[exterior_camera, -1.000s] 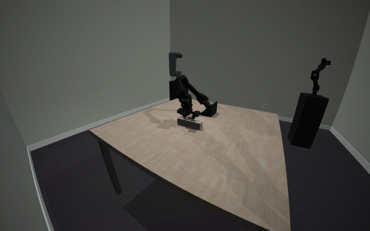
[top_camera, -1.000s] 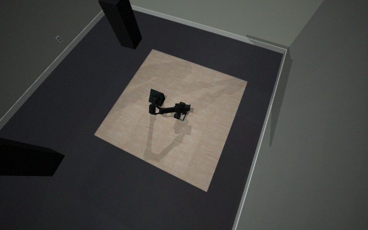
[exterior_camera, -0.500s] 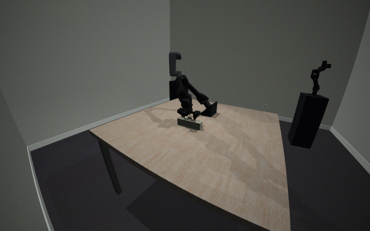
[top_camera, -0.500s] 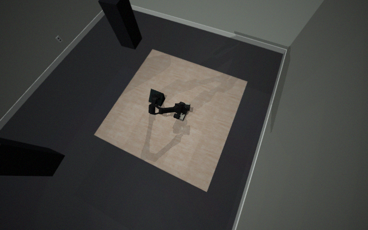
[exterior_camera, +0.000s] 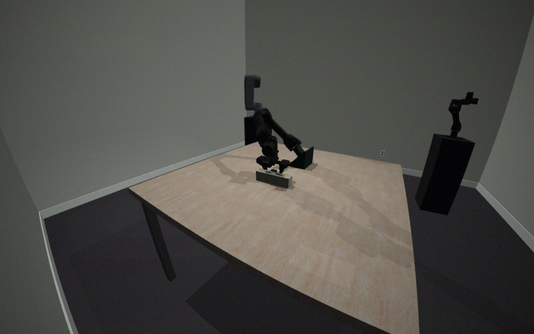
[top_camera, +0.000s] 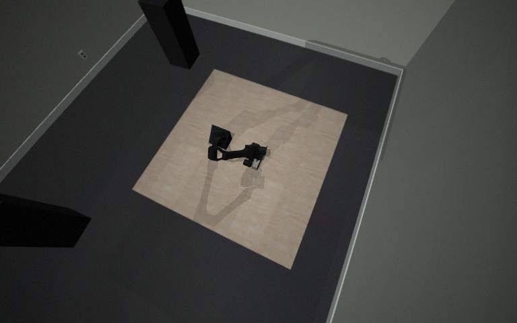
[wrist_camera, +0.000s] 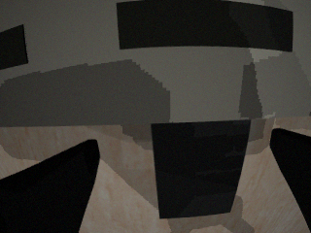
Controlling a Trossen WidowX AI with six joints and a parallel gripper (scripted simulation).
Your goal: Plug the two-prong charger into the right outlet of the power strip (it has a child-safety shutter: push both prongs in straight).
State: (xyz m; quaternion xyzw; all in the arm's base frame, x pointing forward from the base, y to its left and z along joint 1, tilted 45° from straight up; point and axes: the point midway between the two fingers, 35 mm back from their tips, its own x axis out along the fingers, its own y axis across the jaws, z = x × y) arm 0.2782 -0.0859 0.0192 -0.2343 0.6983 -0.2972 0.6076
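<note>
My gripper tip is 2 cm short of the black two-prong charger and 1 cm below it.
</note>
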